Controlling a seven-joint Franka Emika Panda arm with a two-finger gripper.
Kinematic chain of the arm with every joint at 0, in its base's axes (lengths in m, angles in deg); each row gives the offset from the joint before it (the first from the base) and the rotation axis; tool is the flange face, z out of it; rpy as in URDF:
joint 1: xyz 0 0 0.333 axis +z
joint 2: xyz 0 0 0 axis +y
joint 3: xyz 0 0 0.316 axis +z
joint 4: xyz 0.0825 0 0 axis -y
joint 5: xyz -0.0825 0 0.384 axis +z
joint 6: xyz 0 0 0 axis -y
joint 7: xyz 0.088 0 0 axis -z
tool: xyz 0 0 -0.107 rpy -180 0 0
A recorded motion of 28 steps. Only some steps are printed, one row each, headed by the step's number.
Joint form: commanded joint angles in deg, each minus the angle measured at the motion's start. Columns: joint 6, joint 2, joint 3, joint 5, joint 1, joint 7, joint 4.
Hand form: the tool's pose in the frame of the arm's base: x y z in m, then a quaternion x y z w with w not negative. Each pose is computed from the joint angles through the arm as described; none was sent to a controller.
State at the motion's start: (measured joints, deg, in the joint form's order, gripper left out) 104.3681 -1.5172 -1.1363 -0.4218 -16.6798 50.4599 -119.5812
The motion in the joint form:
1: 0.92 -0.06 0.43 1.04 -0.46 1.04 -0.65
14: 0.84 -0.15 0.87 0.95 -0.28 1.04 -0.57
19: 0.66 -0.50 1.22 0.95 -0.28 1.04 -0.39
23: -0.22 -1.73 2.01 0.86 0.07 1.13 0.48
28: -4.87 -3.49 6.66 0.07 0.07 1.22 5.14
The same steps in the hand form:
1: 0.4868 -0.1559 0.4150 0.81568 -0.56666 -0.11289 0.02874
14: 0.4885 -0.1507 0.4163 0.81897 -0.56205 -0.11174 0.02991
19: 0.4892 -0.1476 0.4206 0.82098 -0.55973 -0.10873 0.02942
23: 0.4915 -0.1378 0.4373 0.82721 -0.55255 -0.09800 0.02838
28: 0.5030 -0.0980 0.4842 0.85058 -0.51859 -0.07894 0.03681

